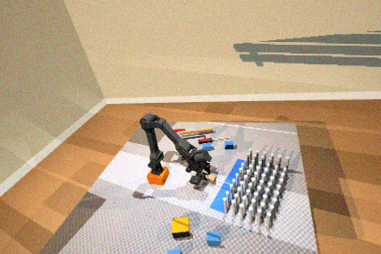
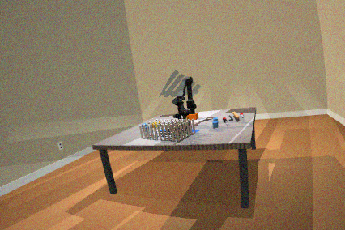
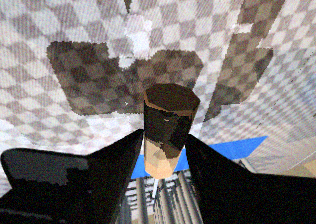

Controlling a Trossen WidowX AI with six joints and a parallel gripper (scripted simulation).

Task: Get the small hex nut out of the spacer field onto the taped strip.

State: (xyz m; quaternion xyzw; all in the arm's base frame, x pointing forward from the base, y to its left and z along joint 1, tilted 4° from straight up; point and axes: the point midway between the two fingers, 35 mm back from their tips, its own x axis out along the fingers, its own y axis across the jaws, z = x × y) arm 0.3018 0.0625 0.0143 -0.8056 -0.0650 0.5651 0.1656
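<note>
Right now the blue taped strip is 130 mm ahead of my gripper tip, 30 mm to the left of it and 40 mm below it. From my gripper tip the other things lie so: yellow block (10 mm behind, 330 mm to the right, 20 mm below); then wooden-handled rod (110 mm ahead, 10 mm to the right).
</note>
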